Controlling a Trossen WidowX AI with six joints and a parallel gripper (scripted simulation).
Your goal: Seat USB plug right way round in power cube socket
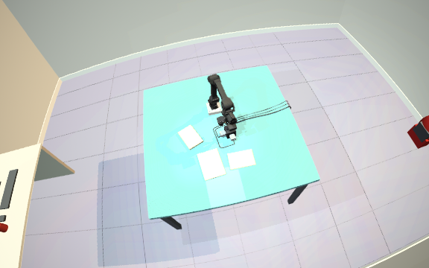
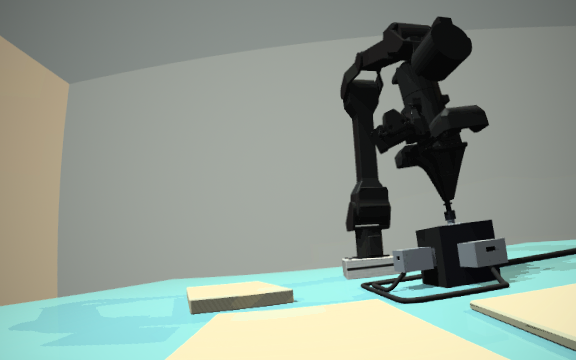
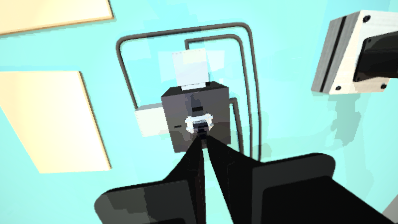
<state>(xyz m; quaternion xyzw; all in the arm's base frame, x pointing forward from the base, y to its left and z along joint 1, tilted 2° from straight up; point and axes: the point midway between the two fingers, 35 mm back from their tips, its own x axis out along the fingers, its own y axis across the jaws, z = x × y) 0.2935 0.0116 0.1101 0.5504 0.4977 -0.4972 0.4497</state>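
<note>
The usb plug lies 20 mm below my gripper tip. The rest, counted from my gripper tip: cream pad (250 mm ahead, 20 mm to the right, 110 mm below).
</note>
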